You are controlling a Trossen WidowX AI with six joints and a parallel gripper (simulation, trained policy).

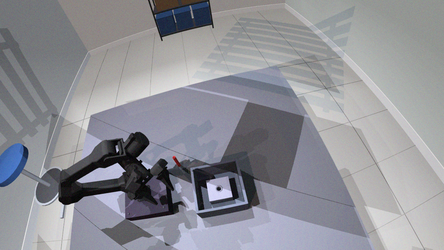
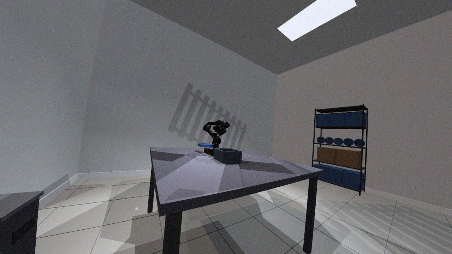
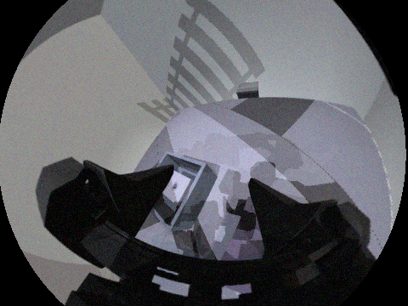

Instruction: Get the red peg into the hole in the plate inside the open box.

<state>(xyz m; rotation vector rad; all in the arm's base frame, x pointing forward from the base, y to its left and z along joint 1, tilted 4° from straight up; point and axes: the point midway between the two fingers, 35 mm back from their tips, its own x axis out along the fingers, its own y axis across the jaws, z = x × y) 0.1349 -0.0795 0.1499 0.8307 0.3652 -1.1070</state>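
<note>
Right now my gripper tip is 22 cm to the right of the red peg, 15 cm above it and 3 cm short of it. Round my gripper tip: dark grey box (18 cm ahead, 17 cm below, 3 cm to the left); light plate (18 cm ahead, 15 cm below, 3 cm to the left).
</note>
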